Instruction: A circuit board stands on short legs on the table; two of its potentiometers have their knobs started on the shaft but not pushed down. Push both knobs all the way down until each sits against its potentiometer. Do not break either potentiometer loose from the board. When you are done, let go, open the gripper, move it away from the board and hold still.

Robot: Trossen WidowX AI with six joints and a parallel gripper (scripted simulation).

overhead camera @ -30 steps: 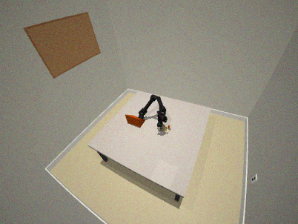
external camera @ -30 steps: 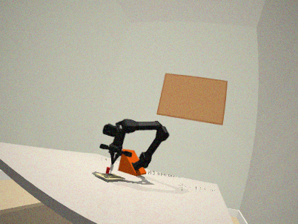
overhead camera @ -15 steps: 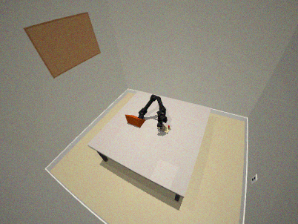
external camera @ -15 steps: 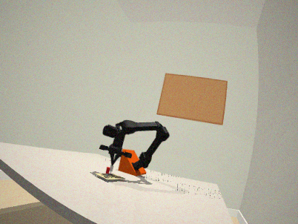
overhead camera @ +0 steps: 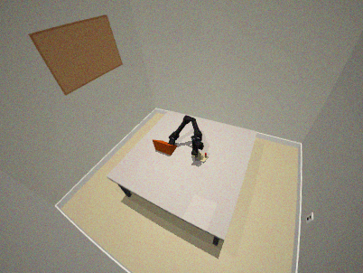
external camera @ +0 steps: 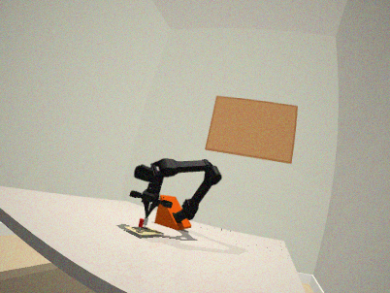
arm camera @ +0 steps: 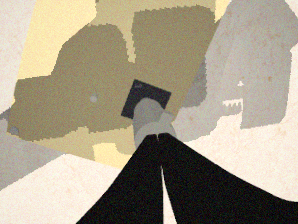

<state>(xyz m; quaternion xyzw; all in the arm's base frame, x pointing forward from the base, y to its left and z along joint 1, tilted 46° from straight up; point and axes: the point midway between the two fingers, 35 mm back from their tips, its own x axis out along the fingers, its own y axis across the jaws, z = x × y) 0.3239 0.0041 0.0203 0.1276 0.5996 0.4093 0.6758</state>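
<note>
The red knob lies 90 mm ahead of my gripper tip, 40 mm to the left of it and 10 mm below it.
</note>
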